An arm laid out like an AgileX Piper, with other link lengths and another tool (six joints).
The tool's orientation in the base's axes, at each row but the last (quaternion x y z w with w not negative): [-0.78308 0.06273 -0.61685 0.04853]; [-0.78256 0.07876 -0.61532 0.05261]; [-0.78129 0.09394 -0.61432 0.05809]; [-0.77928 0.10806 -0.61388 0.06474]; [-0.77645 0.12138 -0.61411 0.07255]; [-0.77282 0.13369 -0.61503 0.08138]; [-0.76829 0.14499 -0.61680 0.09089]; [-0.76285 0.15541 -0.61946 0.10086]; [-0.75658 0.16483 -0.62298 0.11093]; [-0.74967 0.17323 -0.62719 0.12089]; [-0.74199 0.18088 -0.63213 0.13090]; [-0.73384 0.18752 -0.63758 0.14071]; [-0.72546 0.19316 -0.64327 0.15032]
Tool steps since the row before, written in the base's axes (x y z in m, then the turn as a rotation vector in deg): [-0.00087 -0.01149 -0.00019 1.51 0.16 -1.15]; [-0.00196 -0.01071 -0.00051 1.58 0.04 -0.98]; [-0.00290 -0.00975 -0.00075 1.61 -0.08 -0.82]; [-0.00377 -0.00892 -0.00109 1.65 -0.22 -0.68]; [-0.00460 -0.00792 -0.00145 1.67 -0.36 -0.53]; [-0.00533 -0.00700 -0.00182 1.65 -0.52 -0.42]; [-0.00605 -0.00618 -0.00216 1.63 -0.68 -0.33]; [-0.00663 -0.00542 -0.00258 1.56 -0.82 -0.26]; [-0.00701 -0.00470 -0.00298 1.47 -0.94 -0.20]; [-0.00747 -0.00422 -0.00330 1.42 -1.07 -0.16]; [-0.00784 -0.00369 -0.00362 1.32 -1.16 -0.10]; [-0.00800 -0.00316 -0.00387 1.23 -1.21 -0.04]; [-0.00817 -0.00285 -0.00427 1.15 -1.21 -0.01]
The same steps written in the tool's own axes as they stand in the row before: [0.00143 0.01141 -0.00079 -0.78 -0.04 1.74]; [0.00108 0.01072 -0.00163 -0.58 0.04 1.77]; [0.00076 0.00989 -0.00240 -0.39 0.13 1.76]; [0.00034 0.00923 -0.00312 -0.22 0.23 1.77]; [-0.00015 0.00844 -0.00384 -0.03 0.32 1.76]; [-0.00065 0.00775 -0.00449 0.11 0.44 1.72]; [-0.00111 0.00718 -0.00517 0.24 0.56 1.69]; [-0.00162 0.00669 -0.00572 0.35 0.68 1.61]; [-0.00207 0.00622 -0.00609 0.43 0.78 1.51]; [-0.00237 0.00597 -0.00658 0.51 0.88 1.46]; [-0.00268 0.00566 -0.00700 0.59 0.95 1.36]; [-0.00291 0.00530 -0.00723 0.66 0.98 1.26]; [-0.00319 0.00521 -0.00747 0.68 0.97 1.18]
